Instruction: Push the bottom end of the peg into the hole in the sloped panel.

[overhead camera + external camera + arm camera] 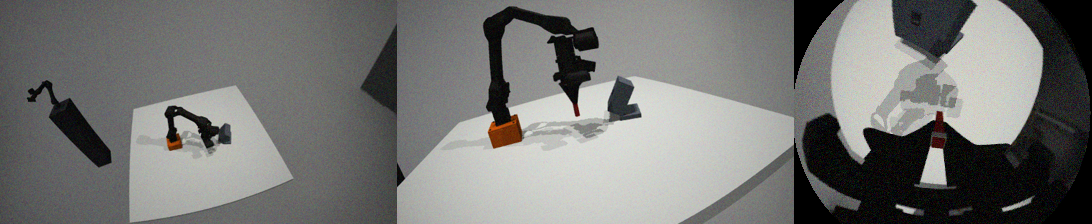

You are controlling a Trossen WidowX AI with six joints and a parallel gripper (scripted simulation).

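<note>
Right now the dark grey sloped panel is 19 cm ahead of my gripper tip, 4 cm to the left of it and 3 cm below it. From my gripper tip the other things lie so: thin red peg (2 cm above).
</note>
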